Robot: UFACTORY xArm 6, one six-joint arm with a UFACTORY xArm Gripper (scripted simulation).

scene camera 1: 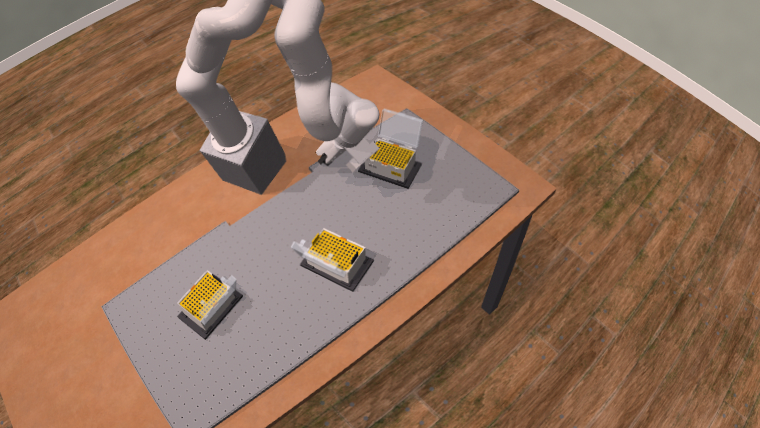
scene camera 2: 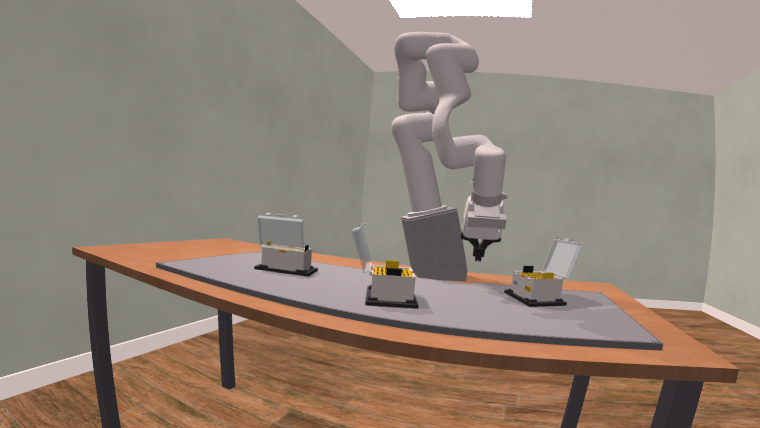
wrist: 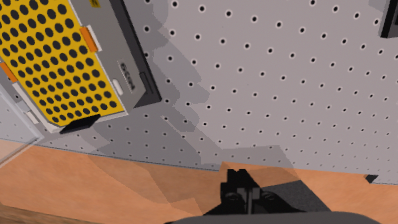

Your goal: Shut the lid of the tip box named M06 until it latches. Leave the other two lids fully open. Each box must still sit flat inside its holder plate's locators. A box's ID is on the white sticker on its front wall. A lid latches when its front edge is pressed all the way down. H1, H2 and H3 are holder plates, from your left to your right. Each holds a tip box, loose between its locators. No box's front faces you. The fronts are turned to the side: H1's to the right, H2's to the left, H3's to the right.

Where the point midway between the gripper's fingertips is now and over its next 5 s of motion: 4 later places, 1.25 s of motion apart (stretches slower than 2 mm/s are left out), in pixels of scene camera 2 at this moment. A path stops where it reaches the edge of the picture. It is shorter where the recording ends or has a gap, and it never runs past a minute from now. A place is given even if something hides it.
The gripper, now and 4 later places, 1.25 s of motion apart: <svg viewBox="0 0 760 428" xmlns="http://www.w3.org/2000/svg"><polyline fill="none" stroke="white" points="477,258 476,269 482,217 489,217 471,217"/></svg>
